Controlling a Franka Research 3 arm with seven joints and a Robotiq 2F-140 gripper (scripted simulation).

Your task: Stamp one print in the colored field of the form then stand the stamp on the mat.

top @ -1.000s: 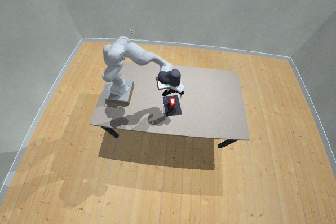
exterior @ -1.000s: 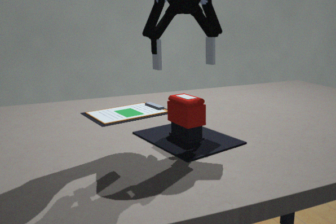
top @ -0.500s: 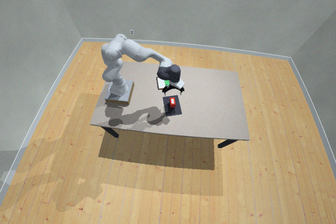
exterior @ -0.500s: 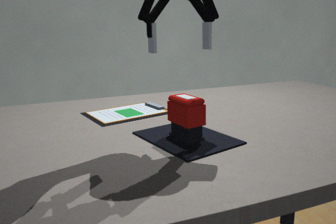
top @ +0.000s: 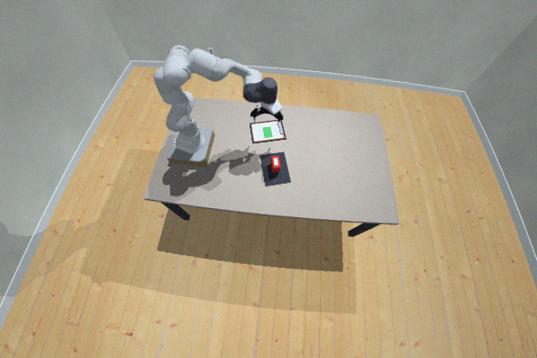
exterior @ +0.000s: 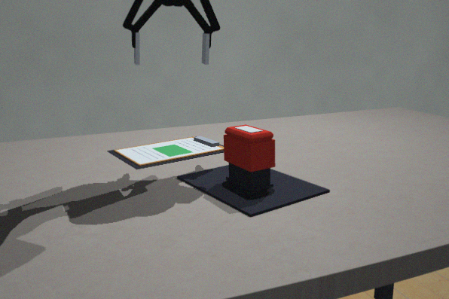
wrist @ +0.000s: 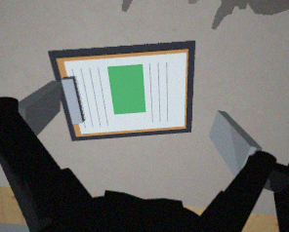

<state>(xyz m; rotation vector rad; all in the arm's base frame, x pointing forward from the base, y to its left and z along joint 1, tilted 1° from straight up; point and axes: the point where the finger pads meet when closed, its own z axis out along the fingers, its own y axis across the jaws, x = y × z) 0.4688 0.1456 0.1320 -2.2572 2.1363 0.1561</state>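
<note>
My gripper is now 10 cm short of the stamp, 21 cm to the left of it and 17 cm above it. Round my hand: form 1 cm ahead, 8 cm to the left, 21 cm below; then dark mat 10 cm ahead, 21 cm to the right, 22 cm below.
</note>
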